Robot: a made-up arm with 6 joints.
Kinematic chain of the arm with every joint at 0, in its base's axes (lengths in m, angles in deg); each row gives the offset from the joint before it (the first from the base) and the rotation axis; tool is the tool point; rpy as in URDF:
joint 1: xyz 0 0 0.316 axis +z
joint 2: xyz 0 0 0 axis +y
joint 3: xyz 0.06 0 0.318 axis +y
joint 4: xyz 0.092 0 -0.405 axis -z
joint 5: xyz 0 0 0 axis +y
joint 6: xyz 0.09 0 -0.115 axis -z
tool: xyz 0 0 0 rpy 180 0 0
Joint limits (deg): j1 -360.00..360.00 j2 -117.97..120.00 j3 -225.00..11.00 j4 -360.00..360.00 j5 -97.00..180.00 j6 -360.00..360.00
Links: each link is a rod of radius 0.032 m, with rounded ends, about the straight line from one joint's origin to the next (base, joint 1, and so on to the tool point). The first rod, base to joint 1, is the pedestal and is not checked.
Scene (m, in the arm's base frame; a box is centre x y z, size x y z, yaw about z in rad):
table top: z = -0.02
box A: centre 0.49 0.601 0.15 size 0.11 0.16 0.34 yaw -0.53
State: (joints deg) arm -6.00 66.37 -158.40 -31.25 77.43 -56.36
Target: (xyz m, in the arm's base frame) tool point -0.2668 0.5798 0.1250
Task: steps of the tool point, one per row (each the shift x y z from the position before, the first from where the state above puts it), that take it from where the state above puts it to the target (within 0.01 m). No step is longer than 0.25 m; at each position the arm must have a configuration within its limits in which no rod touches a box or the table.
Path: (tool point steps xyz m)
1: -0.0041 0.2148 0.0017
2: -0.0613 0.2043 0.0019
3: -0.1127 0.1780 0.0021
4: -0.1548 0.1387 0.0026
5: -0.1500 0.0811 -0.0713
6: -0.1637 0.0374 -0.0666
7: -0.1639 -0.0074 -0.0614
8: -0.1513 -0.0488 -0.0552
9: -0.1279 -0.0835 -0.0484

